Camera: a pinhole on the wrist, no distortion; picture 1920 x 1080 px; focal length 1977.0 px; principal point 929.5 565.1 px. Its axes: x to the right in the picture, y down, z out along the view. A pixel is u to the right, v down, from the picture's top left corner.
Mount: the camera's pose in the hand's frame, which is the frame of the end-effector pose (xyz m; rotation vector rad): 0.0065 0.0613 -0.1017 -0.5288 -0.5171 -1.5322
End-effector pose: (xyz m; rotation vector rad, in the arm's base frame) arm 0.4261 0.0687 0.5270 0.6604 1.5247 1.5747
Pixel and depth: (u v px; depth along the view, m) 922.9 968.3 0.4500
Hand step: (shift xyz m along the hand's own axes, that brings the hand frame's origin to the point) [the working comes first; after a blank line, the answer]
In the camera's frame: -0.0015 0.0918 0.4500

0.1050 0.3380 0.2514
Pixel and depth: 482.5 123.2 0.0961
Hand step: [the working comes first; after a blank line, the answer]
In the camera's frame: -0.0217 -0.0215 0.0961

-0.0131 0.1383 -0.0396
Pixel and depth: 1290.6 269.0 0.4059
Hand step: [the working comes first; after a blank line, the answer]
In the camera's frame: 0.0741 -0.0608 0.4059

-0.0497 0.2552 0.2632
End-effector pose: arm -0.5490 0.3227 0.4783 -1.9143 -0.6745 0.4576
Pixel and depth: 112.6 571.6 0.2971
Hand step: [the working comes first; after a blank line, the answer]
In the camera's frame: -0.1228 0.0010 0.2971

0.0145 0.3412 0.0561
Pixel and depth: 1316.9 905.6 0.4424
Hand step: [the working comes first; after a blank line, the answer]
In the camera's frame: 0.0867 0.0762 0.4424

0.0875 0.2644 0.2998
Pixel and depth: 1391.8 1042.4 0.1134
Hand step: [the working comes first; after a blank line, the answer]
In the camera's frame: 0.0265 0.0274 0.1134

0.0350 0.1098 0.0039
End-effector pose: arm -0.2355 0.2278 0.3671 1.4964 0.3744 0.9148
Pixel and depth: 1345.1 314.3 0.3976
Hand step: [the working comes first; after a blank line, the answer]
In the camera's frame: 0.0836 -0.0504 0.3976

-0.0397 0.2424 0.2625
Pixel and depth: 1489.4 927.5 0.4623
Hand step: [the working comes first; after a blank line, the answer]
In the camera's frame: 0.1309 0.0847 0.4623

0.0954 0.2417 0.3428
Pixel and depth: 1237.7 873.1 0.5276
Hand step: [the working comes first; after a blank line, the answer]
In the camera's frame: 0.0822 0.0822 0.5276

0.0949 0.3203 0.3641
